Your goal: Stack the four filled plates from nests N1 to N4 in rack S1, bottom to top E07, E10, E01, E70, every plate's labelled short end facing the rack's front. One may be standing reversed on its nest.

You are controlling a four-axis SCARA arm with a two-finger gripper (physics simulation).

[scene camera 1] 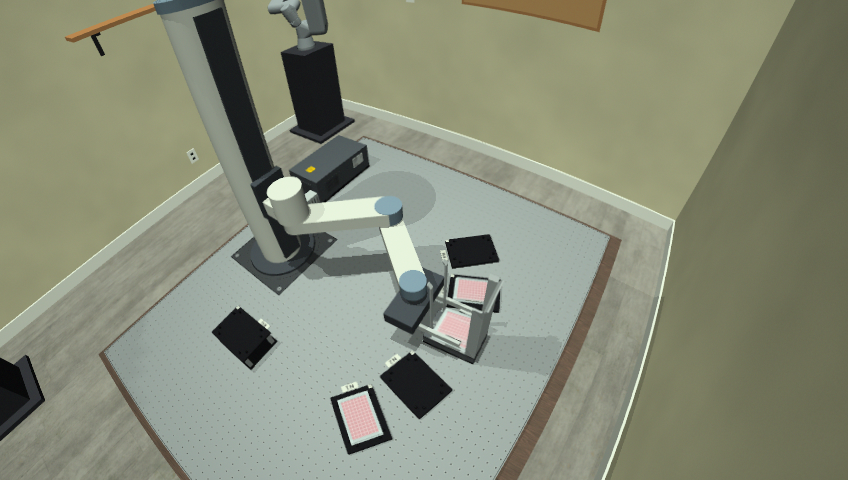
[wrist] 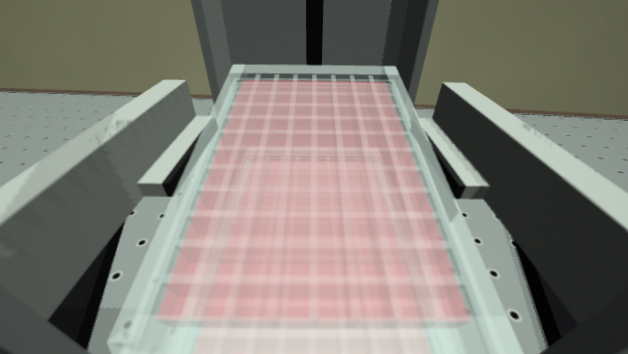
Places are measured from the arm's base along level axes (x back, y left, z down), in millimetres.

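Pixels of known places: gripper, fingertip midpoint: [scene camera 1: 468, 328] [wrist: 314, 105]; arm's base, origin of the base link: [scene camera 1: 283, 250].
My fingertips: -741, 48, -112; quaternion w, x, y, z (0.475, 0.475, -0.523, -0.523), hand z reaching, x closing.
Ahead of a thing's pixels: the offset from my fingertips to its top centre, as dx, dy, dz. "*": to the spot under its first point.
My gripper [scene camera 1: 459, 324] [wrist: 314, 105] is shut on a clear-rimmed plate @(+24, -2, -7) [scene camera 1: 451, 328] [wrist: 315, 210] with a pink grid of wells. It holds the plate level, low between the walls of the grey rack @(+31, -3, -193) [scene camera 1: 479, 333] [wrist: 265, 35]. Another plate's outline shows through it in the wrist view; the gap between them cannot be judged. The held plate's code is not readable. A filled plate @(+112, -344, +73) [scene camera 1: 358, 417] lies on a black nest @(+112, -344, +77) [scene camera 1: 384, 429] in front. Another filled plate @(+67, +167, +73) [scene camera 1: 471, 290] lies on a nest behind the rack, partly hidden by it.
Black nests without plates stand beside the rack's front @(* +44, -184, +87) [scene camera 1: 416, 385], behind it @(+160, +314, +77) [scene camera 1: 471, 250] and at the left [scene camera 1: 242, 334]. The rack's upright posts stand close around the gripper. A dark control box @(* +806, +330, -16) [scene camera 1: 333, 163] stands behind the arm, near the column [scene camera 1: 199, 113].
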